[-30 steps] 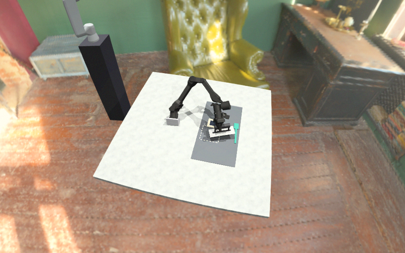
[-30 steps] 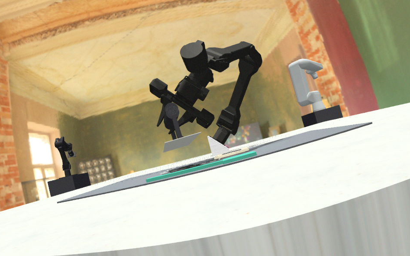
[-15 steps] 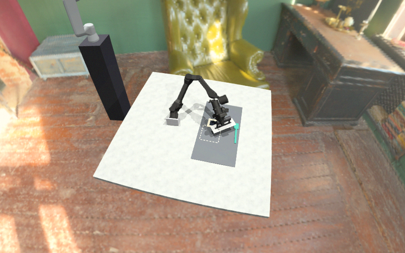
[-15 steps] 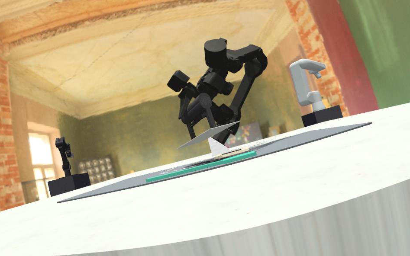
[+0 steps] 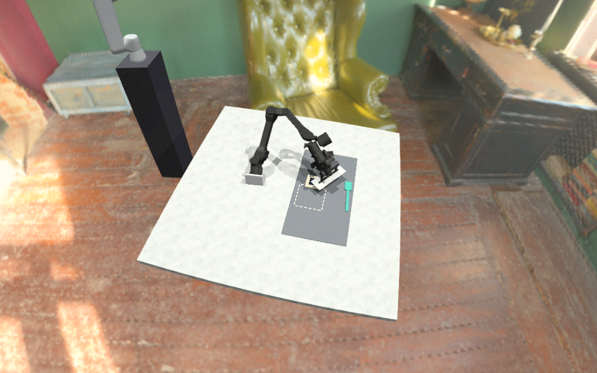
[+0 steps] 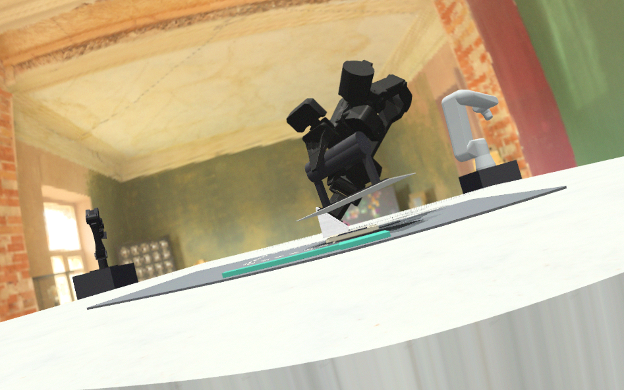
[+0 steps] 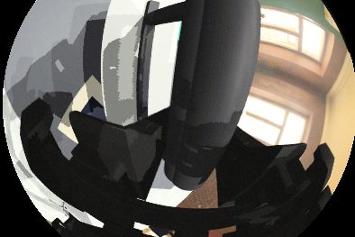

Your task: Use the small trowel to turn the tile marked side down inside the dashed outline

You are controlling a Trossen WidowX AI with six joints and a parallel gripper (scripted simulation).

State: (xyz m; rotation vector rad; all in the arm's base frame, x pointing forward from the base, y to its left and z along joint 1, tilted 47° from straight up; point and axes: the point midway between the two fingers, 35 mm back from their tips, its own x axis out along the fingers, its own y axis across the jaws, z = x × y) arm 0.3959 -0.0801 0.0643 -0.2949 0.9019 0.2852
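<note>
My gripper tip is now 20 mm past the black-handled float, 20 mm to the right of it and 10 mm above it. Also, from my gripper tip: cream tile 80 mm behind, 30 mm to the left, 100 mm below; then teal trowel 120 mm ahead, 30 mm to the right, 100 mm below; then grey mat 20 mm behind, 30 mm to the right, 120 mm below.
</note>
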